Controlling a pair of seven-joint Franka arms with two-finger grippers.
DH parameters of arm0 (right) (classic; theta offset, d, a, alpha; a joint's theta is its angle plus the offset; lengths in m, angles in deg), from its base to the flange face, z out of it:
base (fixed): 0 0 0 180
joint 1: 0 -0.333 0 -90
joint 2: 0 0 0 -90
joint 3: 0 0.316 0.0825 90
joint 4: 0 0 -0.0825 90
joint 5: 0 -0.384 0 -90
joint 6: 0 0 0.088 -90
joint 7: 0 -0.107 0 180
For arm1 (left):
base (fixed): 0 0 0 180
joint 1: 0 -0.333 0 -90
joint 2: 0 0 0 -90
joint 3: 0 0.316 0.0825 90
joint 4: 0 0 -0.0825 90
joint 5: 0 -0.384 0 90
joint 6: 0 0 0.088 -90
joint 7: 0 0.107 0 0
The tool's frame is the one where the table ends.
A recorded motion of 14 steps. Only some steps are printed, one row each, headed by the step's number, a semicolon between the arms.
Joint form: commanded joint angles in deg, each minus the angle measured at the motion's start. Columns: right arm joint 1, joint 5, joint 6, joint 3, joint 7, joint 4, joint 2; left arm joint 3, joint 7, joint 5, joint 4, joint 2, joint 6, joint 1.
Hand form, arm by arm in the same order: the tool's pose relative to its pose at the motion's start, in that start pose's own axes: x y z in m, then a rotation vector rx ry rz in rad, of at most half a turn. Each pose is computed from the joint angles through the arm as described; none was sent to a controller.
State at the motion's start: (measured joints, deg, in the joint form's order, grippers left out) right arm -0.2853 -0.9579 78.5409 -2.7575 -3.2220 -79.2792 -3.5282; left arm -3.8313 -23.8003 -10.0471 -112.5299 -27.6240 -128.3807 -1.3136
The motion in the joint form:
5: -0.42 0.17 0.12 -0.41 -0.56 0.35 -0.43; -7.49 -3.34 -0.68 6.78 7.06 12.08 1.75
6: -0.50 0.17 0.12 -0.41 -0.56 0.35 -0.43; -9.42 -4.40 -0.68 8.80 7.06 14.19 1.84
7: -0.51 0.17 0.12 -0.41 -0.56 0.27 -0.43; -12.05 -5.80 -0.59 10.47 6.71 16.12 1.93
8: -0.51 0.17 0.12 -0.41 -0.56 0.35 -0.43; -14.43 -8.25 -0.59 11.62 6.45 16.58 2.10
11: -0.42 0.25 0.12 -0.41 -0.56 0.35 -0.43; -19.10 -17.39 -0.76 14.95 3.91 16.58 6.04
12: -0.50 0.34 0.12 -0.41 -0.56 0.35 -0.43; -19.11 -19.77 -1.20 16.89 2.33 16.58 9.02
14: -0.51 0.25 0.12 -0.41 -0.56 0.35 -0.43; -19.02 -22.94 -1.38 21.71 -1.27 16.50 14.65
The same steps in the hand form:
5: 0.0027 -0.0002 0.0010 -0.0037 0.0010 0.0102; -0.0284 0.0697 -0.1211 0.0020 0.0559 0.0705
6: 0.0026 -0.0009 0.0010 -0.0038 0.0009 0.0088; -0.0342 0.0865 -0.1372 -0.0022 0.0579 0.0803
7: 0.0027 -0.0010 0.0017 -0.0039 -0.0004 0.0087; -0.0446 0.1097 -0.1484 -0.0081 0.0513 0.0972
8: 0.0026 -0.0010 0.0010 -0.0038 0.0009 0.0087; -0.0549 0.1319 -0.1584 -0.0224 0.0600 0.0949
11: 0.0027 0.0000 0.0010 -0.0051 0.0010 0.0105; -0.0940 0.2106 -0.1698 -0.0586 0.0739 0.0774
12: 0.0026 -0.0006 0.0010 -0.0067 0.0011 0.0094; -0.1073 0.2397 -0.1705 -0.0618 0.0831 0.0860
14: 0.0026 -0.0009 0.0010 -0.0052 0.0010 0.0089; -0.1324 0.2951 -0.1735 -0.0852 0.0967 0.1160

